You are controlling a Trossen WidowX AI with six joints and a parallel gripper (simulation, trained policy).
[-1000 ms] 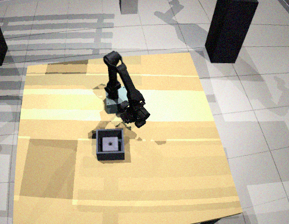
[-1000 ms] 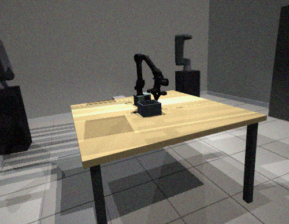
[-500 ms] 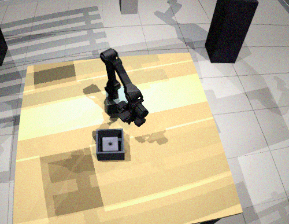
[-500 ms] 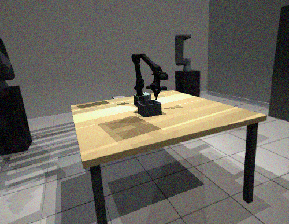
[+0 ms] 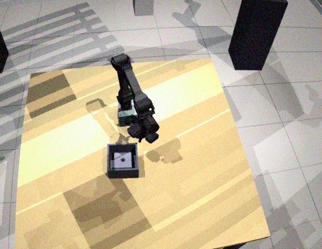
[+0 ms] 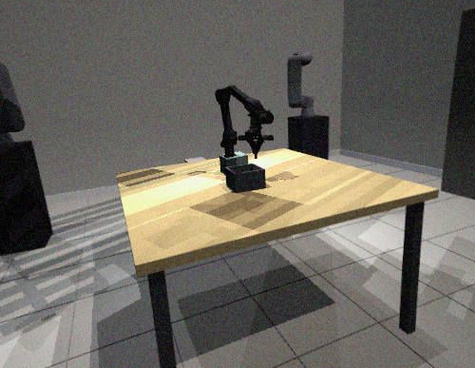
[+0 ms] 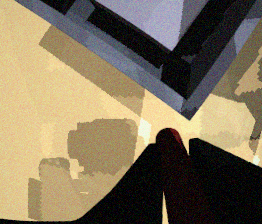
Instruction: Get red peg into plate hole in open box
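Now: gripper tip 100 mm above the plate, 90 mm to the left of it and 70 mm short of it. From my gripper tip the other things lie so: red peg (10 mm to the left, 10 mm behind, 10 mm above); then dark box (120 mm below, 90 mm to the right, 70 mm ahead).
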